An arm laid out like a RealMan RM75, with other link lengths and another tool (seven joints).
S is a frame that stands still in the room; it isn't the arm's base.
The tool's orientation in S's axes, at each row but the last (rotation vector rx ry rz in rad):
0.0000, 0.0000, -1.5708
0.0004, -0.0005, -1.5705
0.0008, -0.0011, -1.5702
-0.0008, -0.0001, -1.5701
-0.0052, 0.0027, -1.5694
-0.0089, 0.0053, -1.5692
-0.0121, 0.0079, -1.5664
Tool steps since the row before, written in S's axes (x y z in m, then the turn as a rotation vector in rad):
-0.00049, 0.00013, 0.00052, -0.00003, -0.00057, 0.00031
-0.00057, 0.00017, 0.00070, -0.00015, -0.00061, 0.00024
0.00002, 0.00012, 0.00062, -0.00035, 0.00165, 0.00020
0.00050, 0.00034, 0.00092, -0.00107, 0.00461, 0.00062
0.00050, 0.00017, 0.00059, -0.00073, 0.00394, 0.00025
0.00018, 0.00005, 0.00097, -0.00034, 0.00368, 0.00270
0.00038, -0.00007, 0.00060, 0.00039, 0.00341, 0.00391
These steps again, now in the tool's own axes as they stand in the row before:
-0.00013, -0.00049, 0.00052, 0.00057, -0.00003, 0.00031
-0.00017, -0.00057, 0.00070, 0.00061, -0.00015, 0.00024
-0.00012, 0.00002, 0.00062, -0.00165, -0.00035, 0.00020
-0.00034, 0.00050, 0.00092, -0.00461, -0.00107, 0.00062
-0.00017, 0.00050, 0.00059, -0.00394, -0.00073, 0.00025
-0.00005, 0.00017, 0.00097, -0.00367, -0.00036, 0.00271
0.00007, 0.00037, 0.00060, -0.00340, 0.00035, 0.00392

